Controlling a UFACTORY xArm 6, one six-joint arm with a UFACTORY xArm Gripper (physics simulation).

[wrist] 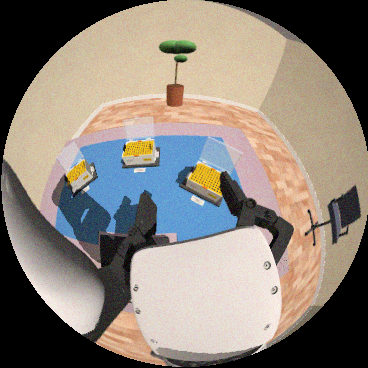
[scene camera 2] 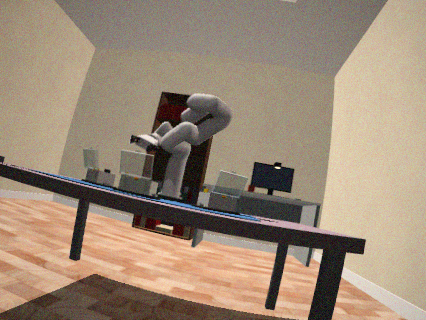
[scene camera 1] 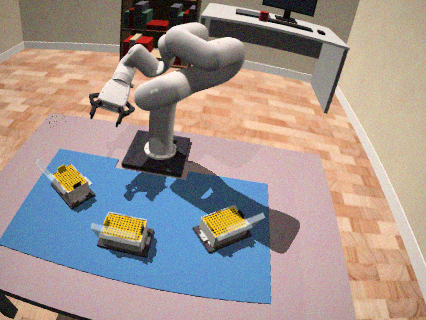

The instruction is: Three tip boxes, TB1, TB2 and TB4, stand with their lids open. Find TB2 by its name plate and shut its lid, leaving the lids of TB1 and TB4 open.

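Where they show: gripper, between the fingertips: (wrist: pixel 184 190) (scene camera 2: pixel 139 144) (scene camera 1: pixel 104 120); arm's base, origin of its link: (scene camera 2: pixel 169 196) (scene camera 1: pixel 160 150).
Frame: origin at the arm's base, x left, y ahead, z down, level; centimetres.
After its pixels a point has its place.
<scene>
Three white tip boxes with yellow tip racks stand on dark bases, all lids open: the left box in scene camera 1 (scene camera 1: pixel 71 182) @[x -19.2, y 34.0, z -4.2 cm] (scene camera 2: pixel 100 177) @[x -16.8, y 37.7, z -1.9 cm] (wrist: pixel 204 179) @[x -19.6, y 31.6, z -4.2 cm], the middle box (scene camera 1: pixel 125 230) @[x 6.8, y 43.5, z -4.2 cm] (scene camera 2: pixel 134 184) (wrist: pixel 140 152) @[x 4.0, y 40.2, z -4.1 cm] and the right box (scene camera 1: pixel 224 225) @[x 32.7, y 30.2, z -4.0 cm] (scene camera 2: pixel 223 201) (wrist: pixel 80 175) @[x 28.7, y 27.9, z -4.1 cm]. Their clear lids, left (scene camera 1: pixel 44 169) @[x -24.4, y 40.1, z -12.8 cm] (wrist: pixel 221 154) @[x -24.4, y 39.2, z -8.9 cm], middle (scene camera 1: pixel 97 228) @[x 3.4, y 51.7, z -12.7 cm] (wrist: pixel 140 129) @[x 6.6, y 49.6, z -7.8 cm] and right (scene camera 1: pixel 256 218) @[x 40.8, y 32.0, z -12.8 cm] (wrist: pixel 71 156) @[x 36.9, y 34.2, z -7.7 cm], stand up from the rear edges in the wrist view. White name plates (wrist: pixel 140 170) @[x 4.0, y 35.7, z 1.3 cm] (wrist: pixel 197 200) @[x -18.6, y 26.3, z 1.3 cm] lie before them; the lettering is too small to read. My gripper (scene camera 1: pixel 105 119) @[x -12.7, y 19.4, z -21.5 cm] (wrist: pixel 184 190) @[x -12.7, y 19.4, z -21.5 cm] is open and empty, high and away from the boxes.
A blue mat (scene camera 1: pixel 170 260) @[x 21.2, y 44.5, z 1.5 cm] lies on the pinkish table (scene camera 1: pixel 305 200) @[x 59.2, y 3.2, z 1.8 cm] (scene camera 2: pixel 300 229) @[x 63.6, y 56.5, z 1.8 cm]. The arm's dark base plate (scene camera 1: pixel 132 160) @[x -7.1, y 10.5, z -0.1 cm] is at the table's rear side. Behind the table stand a bookshelf and a desk (scene camera 1: pixel 327 70) with a monitor (scene camera 1: pixel 295 6) (scene camera 2: pixel 272 177). A potted plant (wrist: pixel 175 95) stands beyond the boxes.
</scene>
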